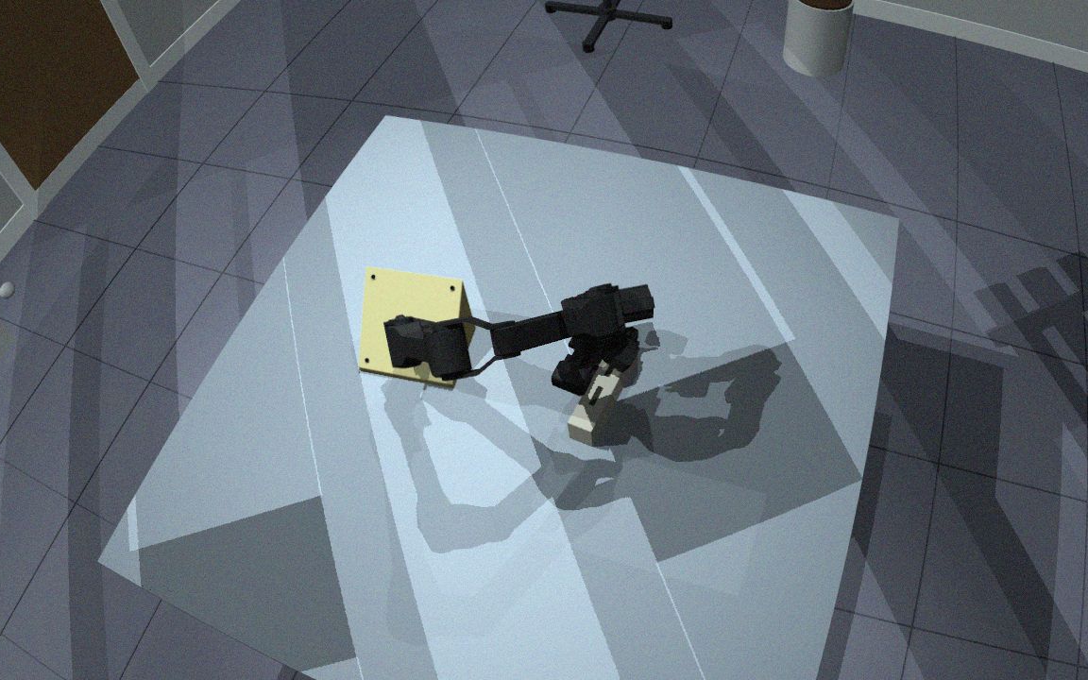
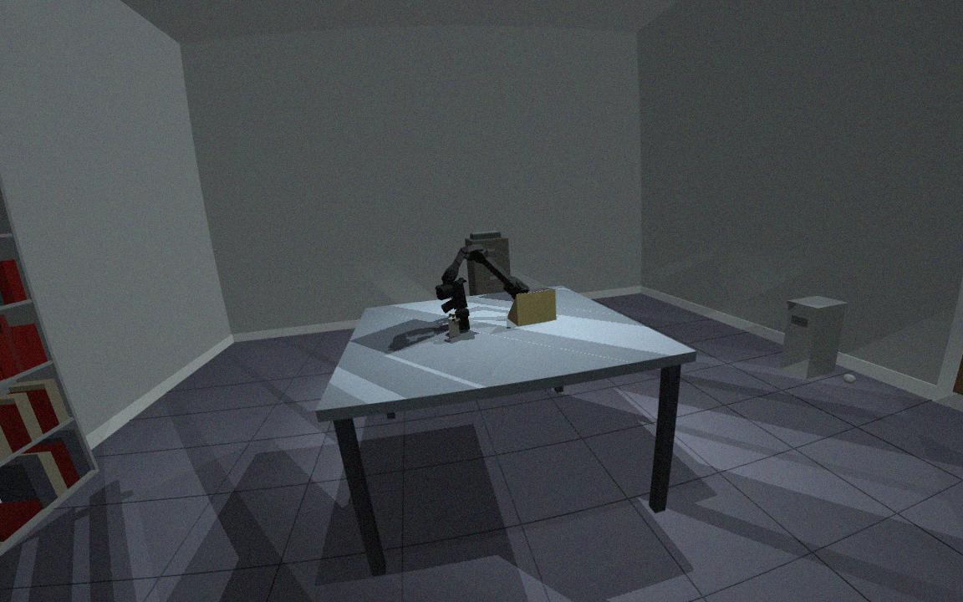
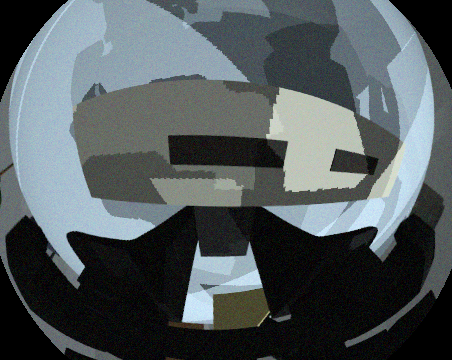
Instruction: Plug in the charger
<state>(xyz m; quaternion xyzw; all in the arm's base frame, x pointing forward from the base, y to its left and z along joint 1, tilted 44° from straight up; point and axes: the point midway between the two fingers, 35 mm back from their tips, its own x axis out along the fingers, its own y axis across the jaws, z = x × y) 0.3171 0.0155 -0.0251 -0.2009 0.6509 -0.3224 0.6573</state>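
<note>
My gripper tip is 2 cm short of the black two-prong charger and 1 cm below it.
</note>
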